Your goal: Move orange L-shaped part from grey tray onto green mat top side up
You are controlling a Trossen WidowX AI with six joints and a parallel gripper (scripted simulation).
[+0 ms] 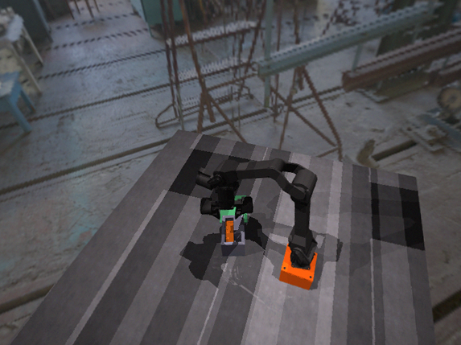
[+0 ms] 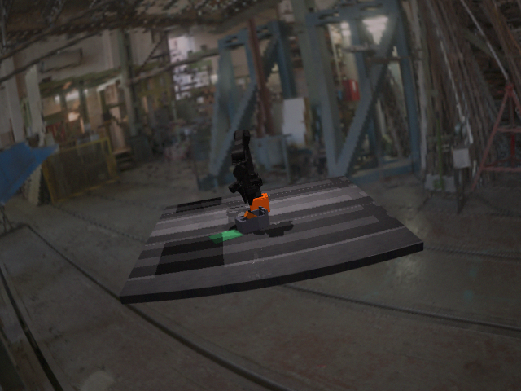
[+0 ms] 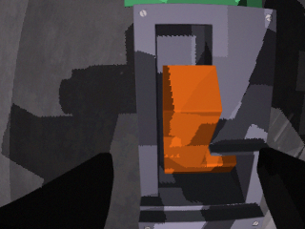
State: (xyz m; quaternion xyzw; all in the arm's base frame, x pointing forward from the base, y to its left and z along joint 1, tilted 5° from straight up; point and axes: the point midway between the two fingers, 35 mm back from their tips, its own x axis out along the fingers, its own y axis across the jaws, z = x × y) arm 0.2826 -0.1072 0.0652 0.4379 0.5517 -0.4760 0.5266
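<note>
Now: gripper tip 9 cm above the orange L-shaped part, 3 cm to the right of it and 3 cm past it. Also, from my gripper tip: green mat: 15 cm to the right, 15 cm below.
</note>
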